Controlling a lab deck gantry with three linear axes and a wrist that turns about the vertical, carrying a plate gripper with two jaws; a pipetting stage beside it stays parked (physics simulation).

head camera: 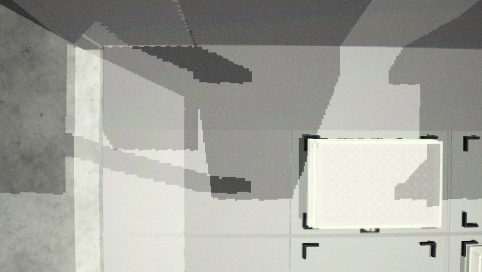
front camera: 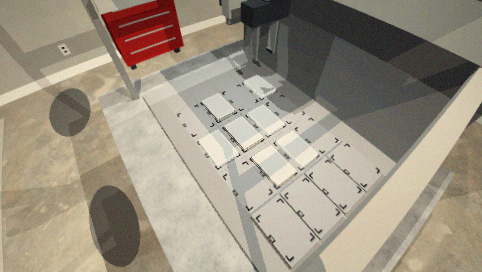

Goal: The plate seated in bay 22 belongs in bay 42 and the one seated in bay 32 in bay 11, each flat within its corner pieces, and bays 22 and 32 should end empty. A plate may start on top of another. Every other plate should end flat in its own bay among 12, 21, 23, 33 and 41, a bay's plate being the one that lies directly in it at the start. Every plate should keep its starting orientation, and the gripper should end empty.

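Frame: origin at the robot's base, x ahead, y left, z up, level; centimetres.
Where they show: gripper, between the fingertips: (front camera: pixel 262 54); robot's base, origin of its link: (front camera: pixel 178 115).
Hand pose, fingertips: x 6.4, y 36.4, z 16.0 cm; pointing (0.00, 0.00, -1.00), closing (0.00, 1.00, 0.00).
Observation:
Each offset is from my fingertips to the centre of the thing. "spot": to the spot under its first point.
My gripper (front camera: pixel 263 56) hangs at the deck's back left, jaws apart and empty, beyond the plates. The plate in bay 22 {spot: dx +16.6, dy -21.9, dz -14.5 cm} (front camera: pixel 242 132) lies flat. The bay 32 plate {dx +16.4, dy -10.7, dz -15.3 cm} (front camera: pixel 266 119) lies behind it; its corner shows in the head view (head camera: pixel 476 261). A plate {dx +0.0, dy +0.0, dz -15.3 cm} (front camera: pixel 260 86) (head camera: pixel 372 182) lies flat in bay 41. Others lie in bay 12 {spot: dx +17.3, dy -32.5, dz -14.6 cm} (front camera: pixel 218 148), bay 21 {spot: dx +0.5, dy -21.7, dz -14.5 cm} (front camera: pixel 218 106), bay 23 {spot: dx +33.5, dy -22.1, dz -14.6 cm} (front camera: pixel 273 166) and bay 33 {spot: dx +33.3, dy -11.0, dz -14.5 cm} (front camera: pixel 297 148). Bay 42 {spot: dx +17.0, dy +3.0, dz -16.0 cm} (front camera: pixel 291 106) and bay 11 {spot: dx +1.2, dy -31.8, dz -16.0 cm} (front camera: pixel 197 121) hold no plate. Stacking is hard to tell at this size.
Low black corner pieces mark the bays. A tall grey wall (front camera: pixel 370 90) borders the deck's far side. A pale beam (front camera: pixel 400 175) crosses the front right. A thin post (front camera: pixel 116 55) stands at the left edge, and a red drawer cabinet (front camera: pixel 147 32) stands beyond it.

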